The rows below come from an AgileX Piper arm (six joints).
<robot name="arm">
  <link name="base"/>
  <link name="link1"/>
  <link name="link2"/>
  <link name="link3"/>
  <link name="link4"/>
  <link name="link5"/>
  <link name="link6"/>
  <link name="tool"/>
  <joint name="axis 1" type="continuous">
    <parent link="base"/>
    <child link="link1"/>
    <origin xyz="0 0 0.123"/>
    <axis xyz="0 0 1"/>
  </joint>
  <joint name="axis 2" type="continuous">
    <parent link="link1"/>
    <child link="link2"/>
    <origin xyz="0 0 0" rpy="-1.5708 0 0"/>
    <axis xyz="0 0 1"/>
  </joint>
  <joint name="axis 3" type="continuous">
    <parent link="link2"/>
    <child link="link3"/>
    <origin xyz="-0.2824 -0.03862 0"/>
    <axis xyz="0 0 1"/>
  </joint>
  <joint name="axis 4" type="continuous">
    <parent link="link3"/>
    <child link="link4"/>
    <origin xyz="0.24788 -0.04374 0" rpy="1.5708 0 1.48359"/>
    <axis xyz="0 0 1"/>
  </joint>
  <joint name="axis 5" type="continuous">
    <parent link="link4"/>
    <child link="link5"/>
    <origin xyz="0 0 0" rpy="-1.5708 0 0"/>
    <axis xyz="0 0 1"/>
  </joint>
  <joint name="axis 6" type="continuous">
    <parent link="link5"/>
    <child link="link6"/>
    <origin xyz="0 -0.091 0" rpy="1.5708 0 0"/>
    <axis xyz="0 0 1"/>
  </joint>
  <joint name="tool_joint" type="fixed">
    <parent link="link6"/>
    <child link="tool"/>
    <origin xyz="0 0 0"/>
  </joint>
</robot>
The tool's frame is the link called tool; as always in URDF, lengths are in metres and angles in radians. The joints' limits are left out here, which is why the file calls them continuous.
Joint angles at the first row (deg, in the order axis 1, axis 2, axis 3, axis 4, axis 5, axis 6):
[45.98, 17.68, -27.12, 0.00, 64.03, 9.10]
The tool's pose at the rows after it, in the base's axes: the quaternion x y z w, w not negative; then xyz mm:
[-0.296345, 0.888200, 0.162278, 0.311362, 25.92, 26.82, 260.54]
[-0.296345, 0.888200, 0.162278, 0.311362, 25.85, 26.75, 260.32]
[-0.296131, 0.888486, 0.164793, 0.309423, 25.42, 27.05, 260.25]
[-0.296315, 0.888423, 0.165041, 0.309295, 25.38, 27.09, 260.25]
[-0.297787, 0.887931, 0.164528, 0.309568, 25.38, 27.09, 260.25]
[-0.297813, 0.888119, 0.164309, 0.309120, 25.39, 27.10, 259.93]
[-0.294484, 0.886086, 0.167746, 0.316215, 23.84, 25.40, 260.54]
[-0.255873, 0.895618, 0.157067, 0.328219, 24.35, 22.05, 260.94]
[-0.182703, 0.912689, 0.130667, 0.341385, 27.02, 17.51, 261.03]
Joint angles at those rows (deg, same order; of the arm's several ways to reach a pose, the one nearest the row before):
[45.98, 16.97, -27.12, 0.00, 64.04, 9.08]
[45.98, 16.92, -27.07, 0.00, 64.03, 9.08]
[45.97, 16.92, -27.07, 0.37, 64.10, 9.07]
[45.98, 16.92, -27.07, 0.40, 64.10, 9.05]
[45.98, 16.92, -27.07, 0.40, 64.10, 8.86]
[45.98, 16.92, -27.01, 0.40, 64.10, 8.86]
[45.68, 15.96, -27.01, 0.48, 64.10, 8.87]
[40.79, 15.17, -27.01, 0.55, 64.17, 8.85]
[31.53, 14.92, -27.01, 0.56, 64.21, 8.84]

